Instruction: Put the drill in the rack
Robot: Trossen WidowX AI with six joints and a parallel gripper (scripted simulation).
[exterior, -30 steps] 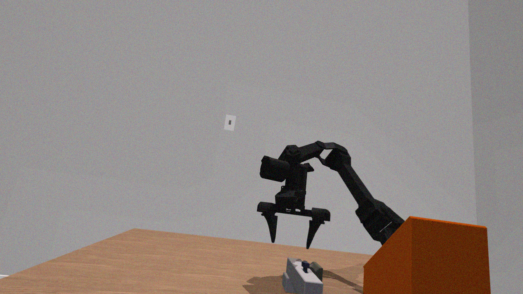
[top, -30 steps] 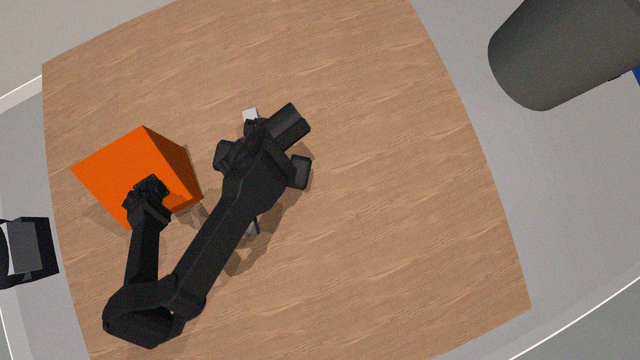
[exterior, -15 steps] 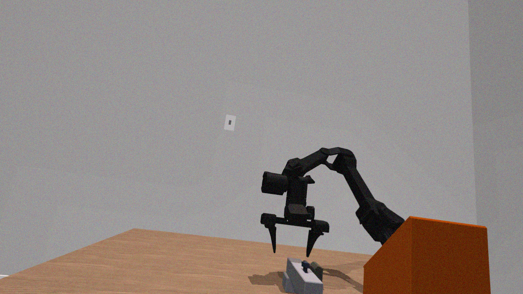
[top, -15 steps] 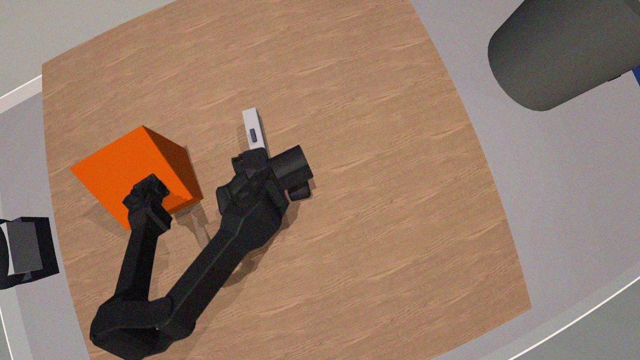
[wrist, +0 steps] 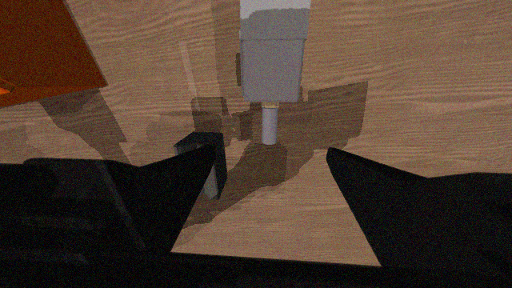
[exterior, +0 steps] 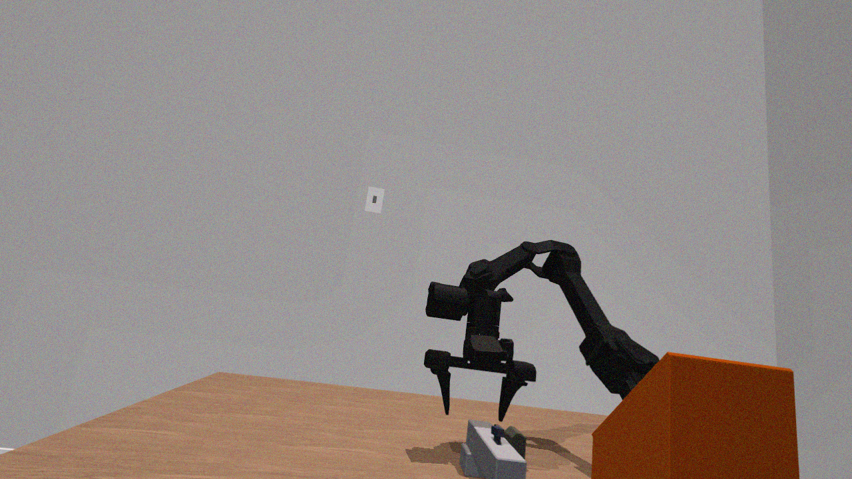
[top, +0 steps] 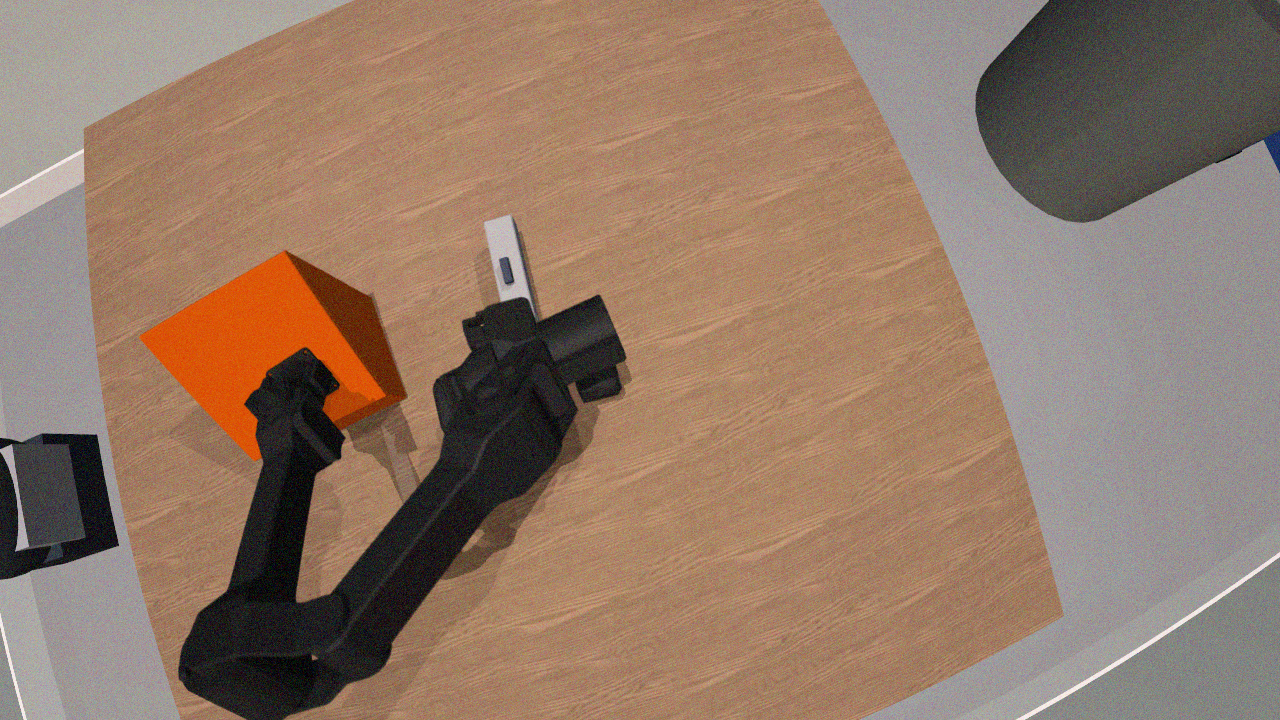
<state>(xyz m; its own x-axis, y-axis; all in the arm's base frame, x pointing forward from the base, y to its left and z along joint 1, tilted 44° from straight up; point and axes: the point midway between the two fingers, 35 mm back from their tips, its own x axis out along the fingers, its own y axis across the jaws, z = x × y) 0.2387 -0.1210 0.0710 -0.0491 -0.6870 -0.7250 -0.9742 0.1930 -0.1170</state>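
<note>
Now: gripper tip 1 cm short of the drill, 6 cm to the right of it and 1 cm above it. Also, from my gripper tip: dark rack (8 cm behind, 2 cm to the right, 4 cm below); dark key (3 cm ahead, 15 cm to the left, 1 cm below); grey block (3 cm ahead, 12 cm to the left, 2 cm below).
</note>
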